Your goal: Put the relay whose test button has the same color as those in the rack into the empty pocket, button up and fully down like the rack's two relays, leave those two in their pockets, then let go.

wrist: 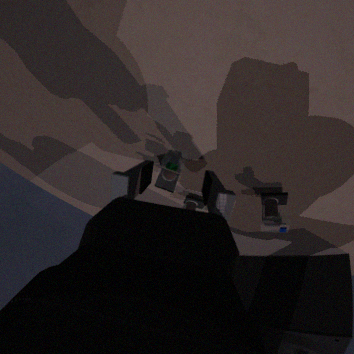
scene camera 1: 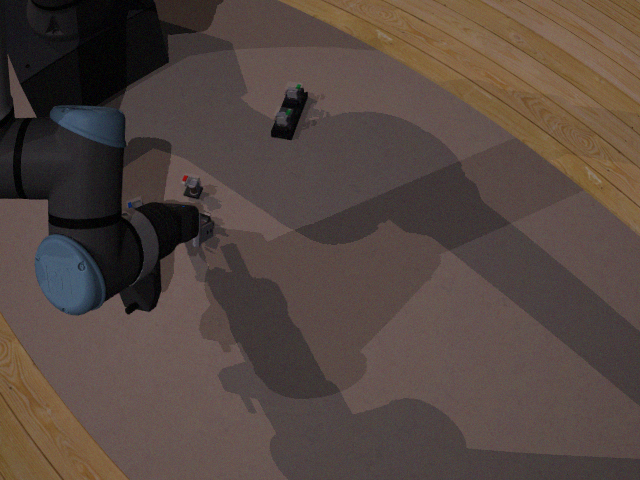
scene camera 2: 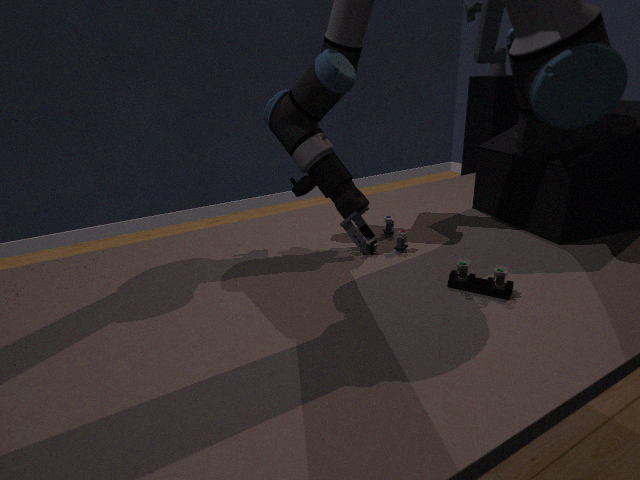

In view: my gripper (scene camera 2: 367, 241) and a black rack (scene camera 2: 475, 285).
My gripper shows as well in the wrist view (wrist: 177, 176) and in scene camera 1 (scene camera 1: 193, 227).
